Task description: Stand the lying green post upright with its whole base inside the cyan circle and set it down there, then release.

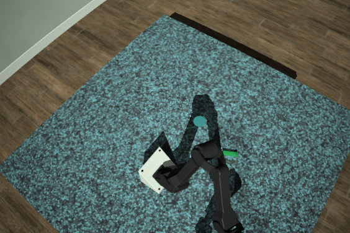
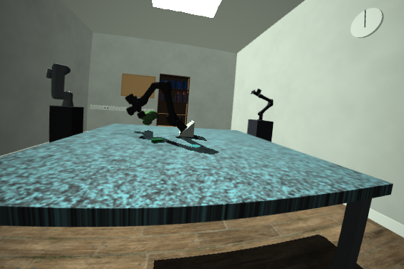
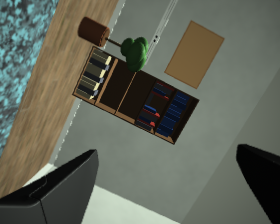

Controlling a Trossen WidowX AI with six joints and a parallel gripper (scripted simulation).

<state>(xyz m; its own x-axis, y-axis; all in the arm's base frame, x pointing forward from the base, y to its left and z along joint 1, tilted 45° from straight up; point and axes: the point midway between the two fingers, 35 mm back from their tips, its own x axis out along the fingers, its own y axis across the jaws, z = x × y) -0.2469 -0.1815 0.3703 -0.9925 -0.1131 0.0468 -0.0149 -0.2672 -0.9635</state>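
Now: hand 520 mm short of the green post, 220 mm to the right of it and 170 mm above it. Round my hand: cyan circle (580 mm ahead, 430 mm to the left, 180 mm below).
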